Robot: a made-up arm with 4 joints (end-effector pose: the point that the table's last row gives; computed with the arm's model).
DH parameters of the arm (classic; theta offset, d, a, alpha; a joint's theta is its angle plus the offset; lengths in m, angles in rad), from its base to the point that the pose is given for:
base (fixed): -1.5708 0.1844 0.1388 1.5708
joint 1: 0.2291 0 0.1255 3.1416
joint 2: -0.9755 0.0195 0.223 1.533
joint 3: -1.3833 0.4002 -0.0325 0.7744
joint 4: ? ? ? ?
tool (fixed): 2.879 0.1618 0 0
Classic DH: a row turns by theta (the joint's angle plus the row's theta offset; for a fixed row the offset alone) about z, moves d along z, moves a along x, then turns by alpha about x.
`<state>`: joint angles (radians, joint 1 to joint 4).
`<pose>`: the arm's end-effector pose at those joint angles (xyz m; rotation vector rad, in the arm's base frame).
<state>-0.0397 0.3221 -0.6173 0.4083</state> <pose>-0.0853 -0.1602 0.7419 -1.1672 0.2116 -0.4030</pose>
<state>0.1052 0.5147 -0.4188 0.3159</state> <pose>-0.0712 -0.1950 0.7676 -1.1551 0.1851 -0.2475</pose>
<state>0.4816 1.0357 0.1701 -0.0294</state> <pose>-0.0290 -0.2866 0.7989 -1.0036 0.0015 0.1566</pose>
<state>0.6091 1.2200 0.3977 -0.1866</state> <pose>-0.0131 -0.3167 0.7938 -0.8939 -0.0938 0.2832</pose>
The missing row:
joint 4: 0.0807 -0.2331 0.1448 -0.4088
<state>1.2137 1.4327 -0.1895 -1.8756</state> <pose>0.0303 -0.0570 0.5789 -0.7773 -1.8102 -1.0709</pose>
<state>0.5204 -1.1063 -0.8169 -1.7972</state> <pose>0.0495 0.0084 0.1029 0.9867 2.5449 -0.7231</pose>
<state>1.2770 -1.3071 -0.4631 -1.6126</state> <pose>0.0042 -0.1550 0.0137 1.2215 1.5383 -1.5620</pose>
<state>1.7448 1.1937 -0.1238 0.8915</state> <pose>0.0513 0.4229 0.6038 -2.0425 0.9801 0.0073</pose>
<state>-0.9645 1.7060 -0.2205 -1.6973</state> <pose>0.0049 -0.4862 -0.0499 0.7916 0.3938 -1.8969</pose>
